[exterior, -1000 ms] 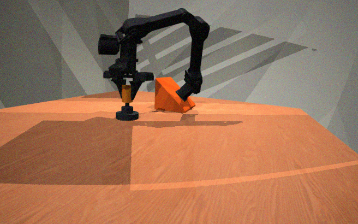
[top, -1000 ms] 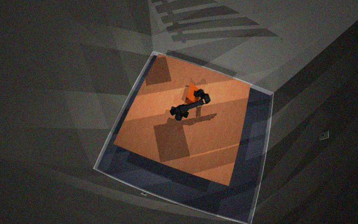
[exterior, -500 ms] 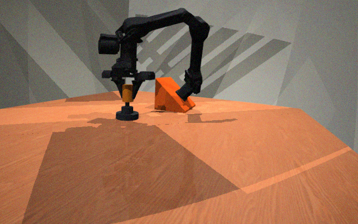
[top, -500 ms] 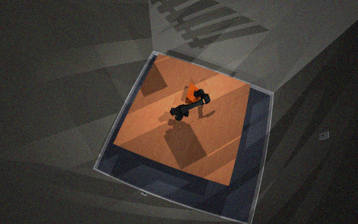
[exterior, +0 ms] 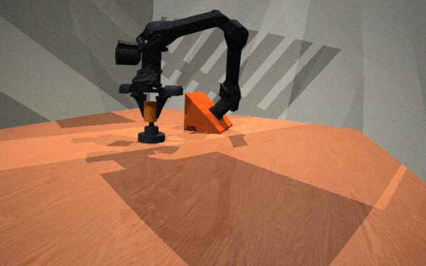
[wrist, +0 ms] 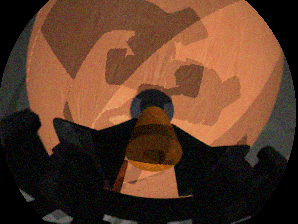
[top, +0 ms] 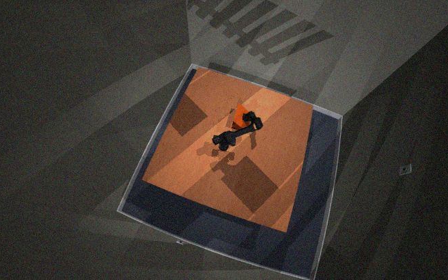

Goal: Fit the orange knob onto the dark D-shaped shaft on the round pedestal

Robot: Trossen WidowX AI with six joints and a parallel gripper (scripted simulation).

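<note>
My gripper tip is now 4 cm above the dark round pedestal. Also, from my gripper tip: orange knob 2 cm above.
</note>
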